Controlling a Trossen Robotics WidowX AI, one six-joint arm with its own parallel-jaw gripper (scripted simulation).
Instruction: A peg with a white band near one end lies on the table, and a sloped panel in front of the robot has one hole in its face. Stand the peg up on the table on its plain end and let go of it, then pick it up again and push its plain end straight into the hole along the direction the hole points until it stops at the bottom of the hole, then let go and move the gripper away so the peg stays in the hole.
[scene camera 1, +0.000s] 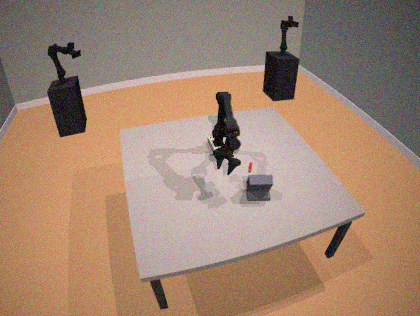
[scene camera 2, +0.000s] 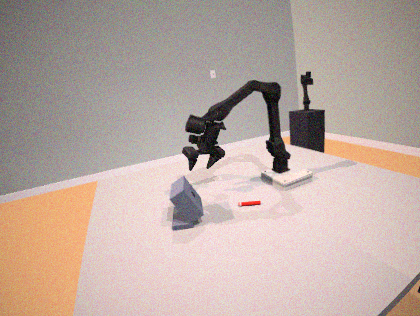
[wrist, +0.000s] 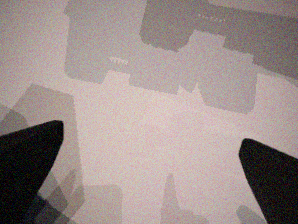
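Observation:
Open and holding nothing: my gripper (scene camera 2: 198, 169), also visible from the wrist, the gripper (wrist: 154, 138). A grey sloped panel (scene camera 2: 191, 208) is present as well.

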